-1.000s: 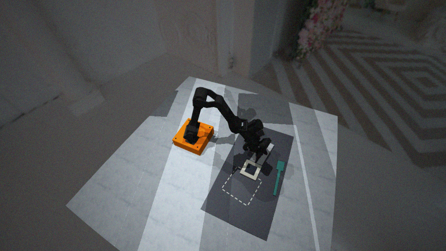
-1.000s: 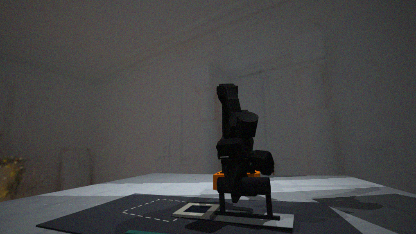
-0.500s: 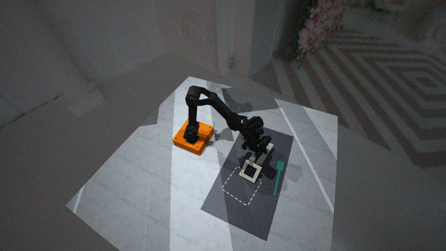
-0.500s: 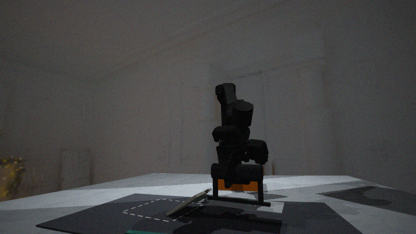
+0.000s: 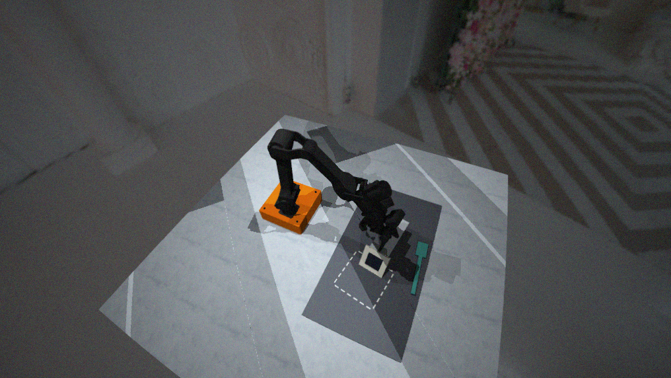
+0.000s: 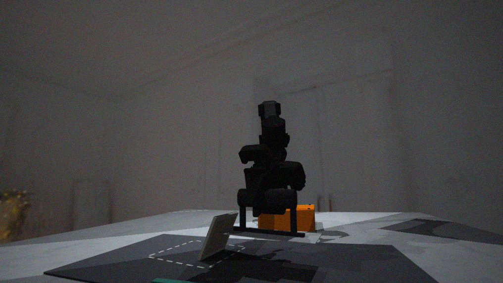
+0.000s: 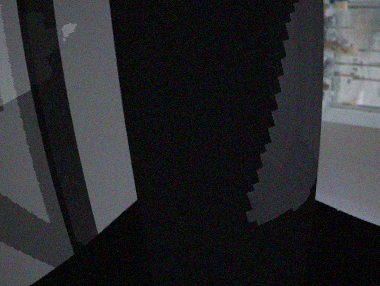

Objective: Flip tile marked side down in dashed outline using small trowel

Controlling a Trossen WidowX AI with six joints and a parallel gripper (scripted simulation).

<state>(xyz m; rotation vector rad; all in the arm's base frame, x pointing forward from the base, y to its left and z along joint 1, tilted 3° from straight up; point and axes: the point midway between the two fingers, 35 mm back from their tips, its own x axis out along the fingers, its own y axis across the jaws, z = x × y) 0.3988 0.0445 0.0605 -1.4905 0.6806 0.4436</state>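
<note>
Right now the dark mat is 2 cm behind my gripper tip, 2 cm to the right of it and 12 cm below it. The rest, counted from my gripper tip: small trowel: 3 cm behind, 1 cm below; then teal trowel: 11 cm ahead, 10 cm below; then tile: 4 cm behind, 9 cm to the right, 6 cm below.
</note>
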